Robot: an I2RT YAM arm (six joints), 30 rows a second.
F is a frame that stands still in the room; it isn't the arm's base.
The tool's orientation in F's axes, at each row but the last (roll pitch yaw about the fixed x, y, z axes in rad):
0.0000 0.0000 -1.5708
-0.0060 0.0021 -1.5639
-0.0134 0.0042 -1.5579
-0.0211 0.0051 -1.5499
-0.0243 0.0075 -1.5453
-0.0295 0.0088 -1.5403
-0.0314 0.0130 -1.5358
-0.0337 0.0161 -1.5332
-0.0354 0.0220 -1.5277
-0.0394 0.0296 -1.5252
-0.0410 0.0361 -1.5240
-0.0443 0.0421 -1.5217
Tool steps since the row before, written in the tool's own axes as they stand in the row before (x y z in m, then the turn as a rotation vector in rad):
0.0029 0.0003 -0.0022 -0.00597 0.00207 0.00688
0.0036 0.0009 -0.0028 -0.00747 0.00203 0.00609
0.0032 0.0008 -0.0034 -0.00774 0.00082 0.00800
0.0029 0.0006 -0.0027 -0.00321 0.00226 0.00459
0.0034 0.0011 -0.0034 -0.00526 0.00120 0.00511
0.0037 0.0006 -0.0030 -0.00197 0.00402 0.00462
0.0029 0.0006 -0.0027 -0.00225 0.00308 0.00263
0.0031 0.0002 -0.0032 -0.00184 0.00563 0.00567
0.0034 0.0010 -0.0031 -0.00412 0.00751 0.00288
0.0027 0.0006 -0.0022 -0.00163 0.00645 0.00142
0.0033 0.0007 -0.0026 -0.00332 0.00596 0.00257
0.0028 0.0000 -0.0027 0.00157 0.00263 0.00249
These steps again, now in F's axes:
0.0003 -0.0029 -0.0022 0.00207 0.00597 0.00688
0.0009 -0.0036 -0.0028 0.00202 0.00747 0.00609
0.0008 -0.0032 -0.0034 0.00083 0.00772 0.00802
0.0006 -0.0029 -0.0027 0.00229 0.00324 0.00456
0.0011 -0.0033 -0.0035 0.00119 0.00525 0.00512
0.0006 -0.0037 -0.0030 0.00409 0.00206 0.00452
0.0006 -0.0028 -0.0028 0.00308 0.00233 0.00256
0.0002 -0.0030 -0.0033 0.00575 0.00197 0.00551
0.0010 -0.0033 -0.0032 0.00743 0.00439 0.00270
0.0006 -0.0026 -0.0023 0.00642 0.00189 0.00121
0.0007 -0.0032 -0.0027 0.00590 0.00351 0.00244
0.0000 -0.0027 -0.0028 0.00282 -0.00153 0.00230

